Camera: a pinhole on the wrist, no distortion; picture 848 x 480 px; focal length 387.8 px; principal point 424.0 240.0 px. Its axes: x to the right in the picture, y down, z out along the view. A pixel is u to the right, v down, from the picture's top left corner.
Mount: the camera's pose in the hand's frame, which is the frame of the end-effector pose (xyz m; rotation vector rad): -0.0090 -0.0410 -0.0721 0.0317 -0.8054 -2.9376
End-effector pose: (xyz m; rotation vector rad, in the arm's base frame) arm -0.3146 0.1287 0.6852 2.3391 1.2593 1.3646
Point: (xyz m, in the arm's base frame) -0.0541 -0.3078 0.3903
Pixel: 762.4 118.8
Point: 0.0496 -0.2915 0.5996
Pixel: 593.0 24.3
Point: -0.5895 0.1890 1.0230
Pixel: behind the camera
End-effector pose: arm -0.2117 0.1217 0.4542 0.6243 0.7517 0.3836
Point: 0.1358 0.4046 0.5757
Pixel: 60.9 158.4
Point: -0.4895 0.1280 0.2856
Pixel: behind the camera
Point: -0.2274 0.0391 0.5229
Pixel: 659.9 356.5
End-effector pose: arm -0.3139 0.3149 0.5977 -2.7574 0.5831 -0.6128
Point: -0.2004 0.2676 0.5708
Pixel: 101.5 332.8
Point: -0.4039 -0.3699 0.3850
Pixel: outside the picture
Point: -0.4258 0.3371 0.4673
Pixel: 706.4 181.3
